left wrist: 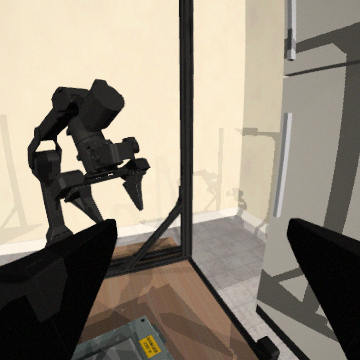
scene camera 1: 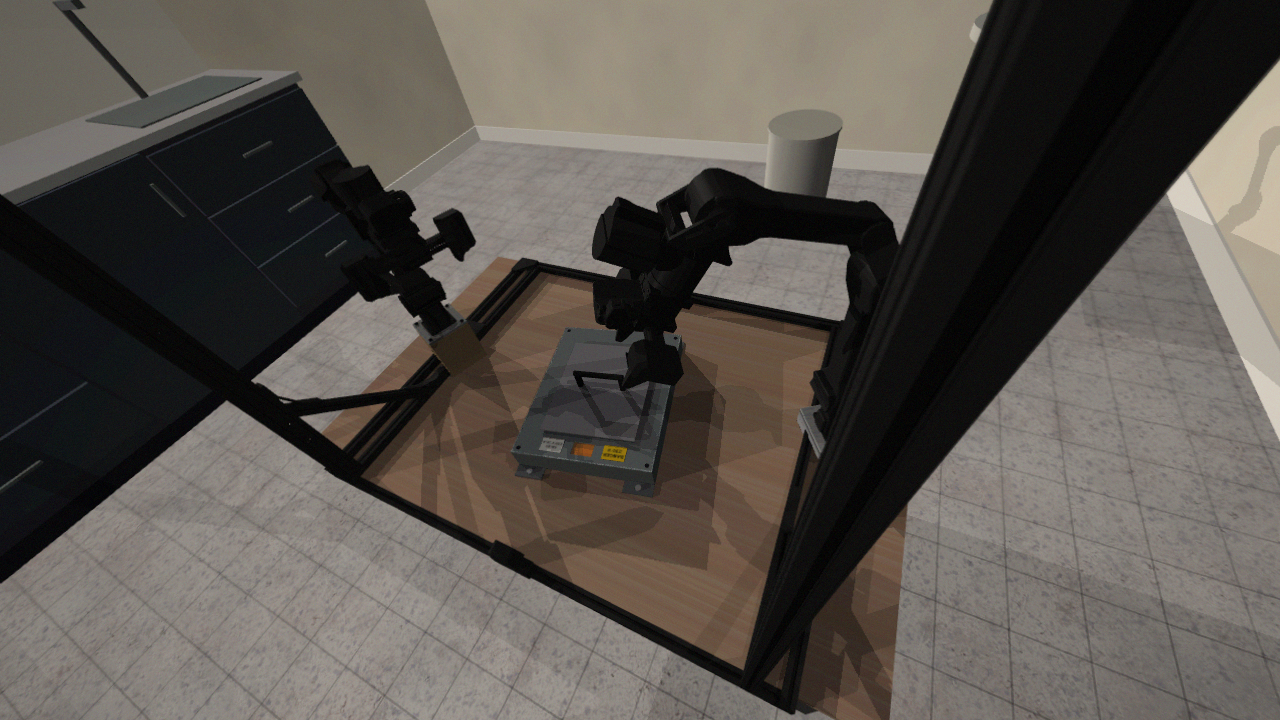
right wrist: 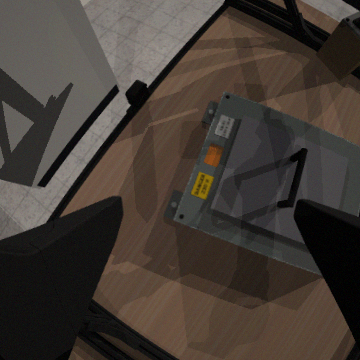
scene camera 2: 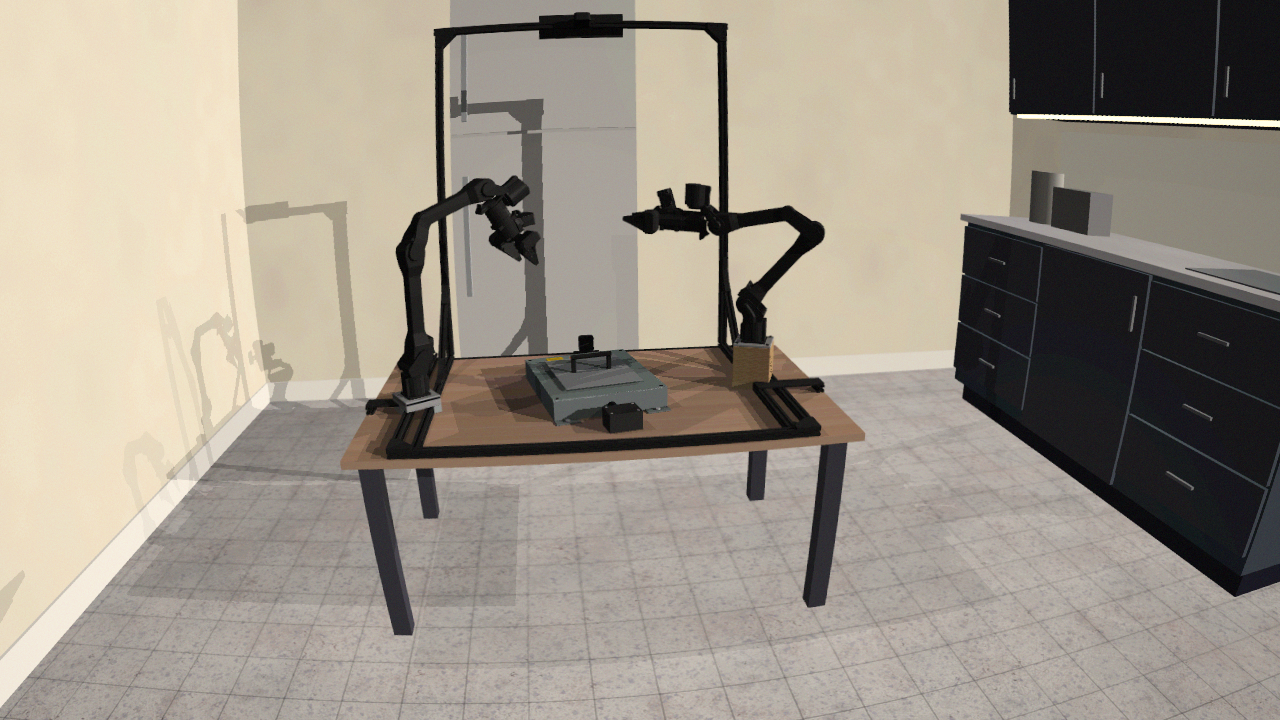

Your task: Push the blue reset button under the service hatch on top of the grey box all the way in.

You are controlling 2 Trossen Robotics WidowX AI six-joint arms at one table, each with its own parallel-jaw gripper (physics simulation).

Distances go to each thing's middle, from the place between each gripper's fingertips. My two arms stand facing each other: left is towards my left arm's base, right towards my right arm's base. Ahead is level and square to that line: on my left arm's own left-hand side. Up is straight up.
Scene:
I see my left gripper 37 cm above the service hatch (scene camera 1: 589, 400), 13 cm to the left of it and 12 cm short of it.
Now: right hand 26 cm above the service hatch, 14 cm to the right of it and 13 cm short of it.

